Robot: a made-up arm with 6 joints.
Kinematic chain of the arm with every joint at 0, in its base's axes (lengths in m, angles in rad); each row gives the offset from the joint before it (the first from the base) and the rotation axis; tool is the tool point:
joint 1: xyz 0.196 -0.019 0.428 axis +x
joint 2: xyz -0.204 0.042 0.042 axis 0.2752 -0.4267 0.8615
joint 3: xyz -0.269 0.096 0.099 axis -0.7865 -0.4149 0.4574
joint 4: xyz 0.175 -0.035 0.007 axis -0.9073 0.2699 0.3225
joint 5: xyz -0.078 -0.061 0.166 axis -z
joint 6: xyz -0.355 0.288 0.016 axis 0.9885 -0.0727 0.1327
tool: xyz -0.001 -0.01 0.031
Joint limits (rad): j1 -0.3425..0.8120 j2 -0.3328..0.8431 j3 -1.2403..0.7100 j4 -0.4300..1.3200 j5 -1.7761..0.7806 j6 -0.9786..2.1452
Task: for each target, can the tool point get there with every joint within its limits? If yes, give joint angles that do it. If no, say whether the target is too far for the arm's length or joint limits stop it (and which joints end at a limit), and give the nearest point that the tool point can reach.
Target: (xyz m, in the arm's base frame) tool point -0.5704 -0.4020 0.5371
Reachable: yes | joints 0.5853 0.2758 -0.7495 0.1973 -0.8940 0.0369
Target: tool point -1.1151 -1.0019 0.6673
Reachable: no: too far | nearest point -0.6438 -0.5300 0.5977 | short by 0.671 m
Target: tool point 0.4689 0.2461 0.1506
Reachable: no: joint limits stop it (at a limit: joint 1, joint 2, joint 3, joint 5, joint 6) | nearest point 0.0952 0.4376 0.6319 | short by 0.639 m
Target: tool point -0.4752 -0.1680 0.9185
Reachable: yes | joints 0.1663 -0.1352 -0.9550 0.6917 -0.8612 -0.3767
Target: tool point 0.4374 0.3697 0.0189
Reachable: no: joint limits stop it (at a limit: joint 1, joint 2, joint 5, joint 6) | nearest point -0.0587 0.5829 0.4155 | short by 0.670 m
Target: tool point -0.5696 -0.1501 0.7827
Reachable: yes | joints 0.5488 0.2460 -0.4281 0.1629 -0.1691 0.8882
